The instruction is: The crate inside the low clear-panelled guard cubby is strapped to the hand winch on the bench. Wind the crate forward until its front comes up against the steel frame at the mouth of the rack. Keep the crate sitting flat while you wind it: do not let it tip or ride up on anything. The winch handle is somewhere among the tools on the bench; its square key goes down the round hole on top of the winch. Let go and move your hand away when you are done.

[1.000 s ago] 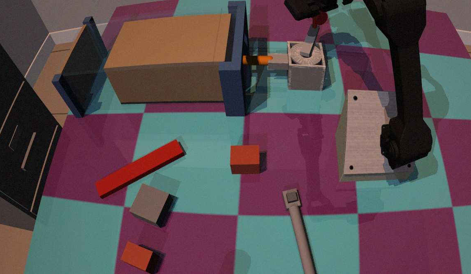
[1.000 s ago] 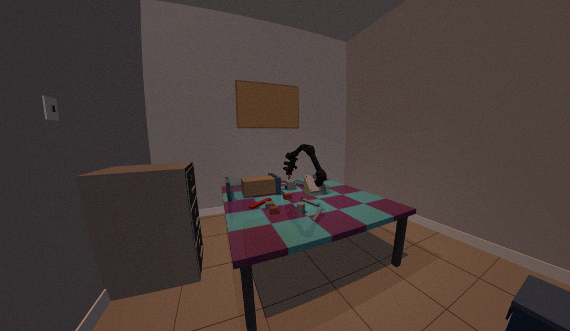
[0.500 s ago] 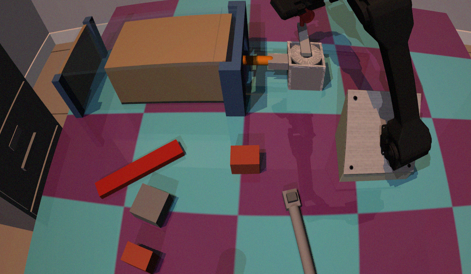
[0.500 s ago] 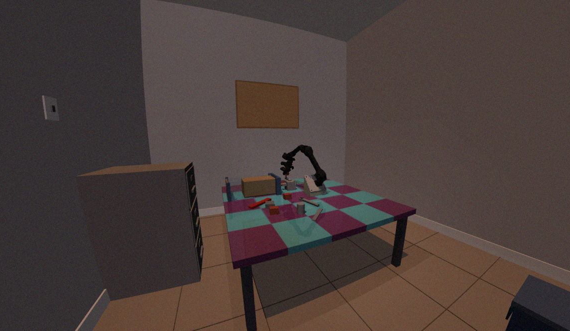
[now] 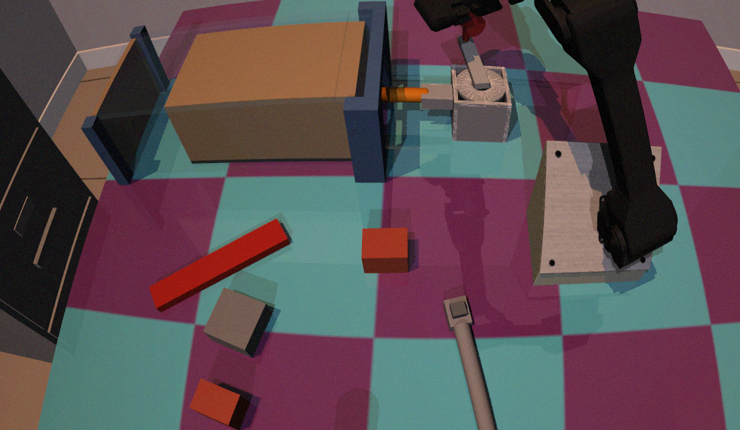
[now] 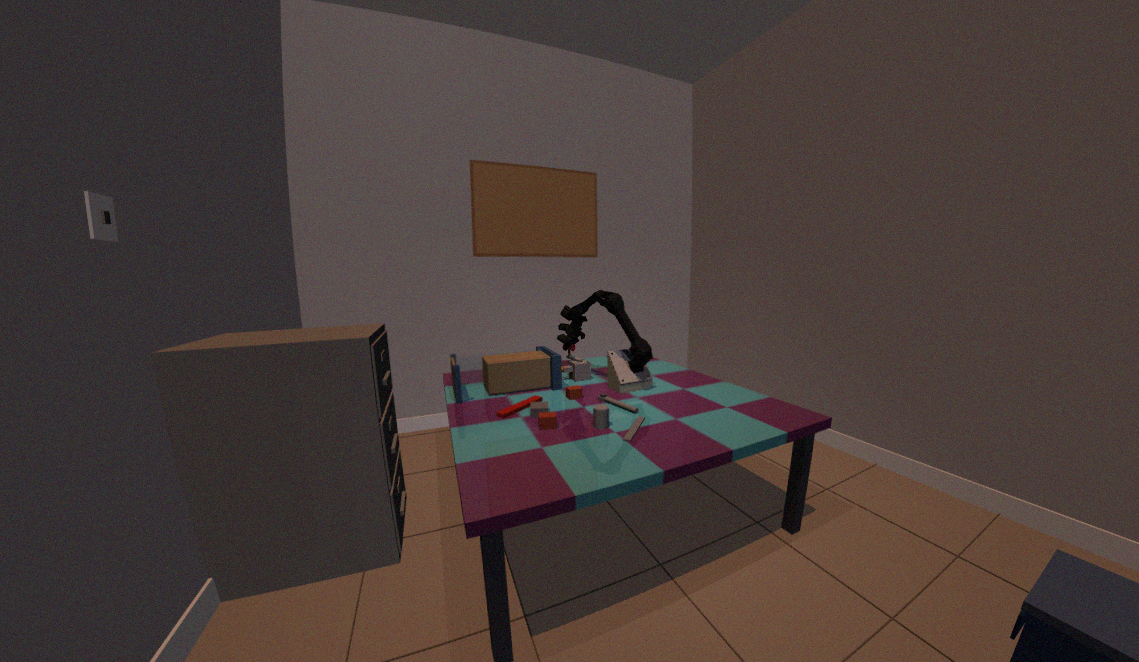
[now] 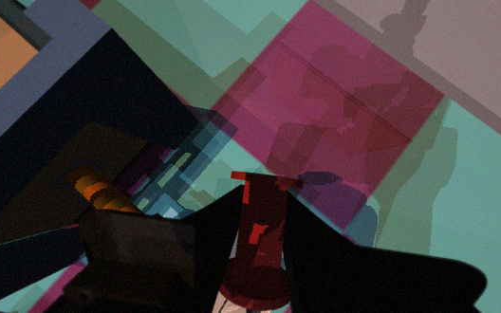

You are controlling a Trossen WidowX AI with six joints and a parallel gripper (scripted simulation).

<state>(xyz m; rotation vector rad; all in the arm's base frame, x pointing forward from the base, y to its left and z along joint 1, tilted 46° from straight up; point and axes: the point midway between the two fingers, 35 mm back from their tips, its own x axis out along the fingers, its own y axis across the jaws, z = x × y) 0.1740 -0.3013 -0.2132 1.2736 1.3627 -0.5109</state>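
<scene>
Right now my gripper tip is 50 mm to the right of the grey crank handle, 30 mm above it and 10 mm past it. Round my gripper tip: blue steel frame (140 mm ahead, 100 mm to the left, 20 mm below); red knob (10 mm to the left, 10 mm behind); grey winch (110 mm to the left, 100 mm below, 40 mm behind).
</scene>
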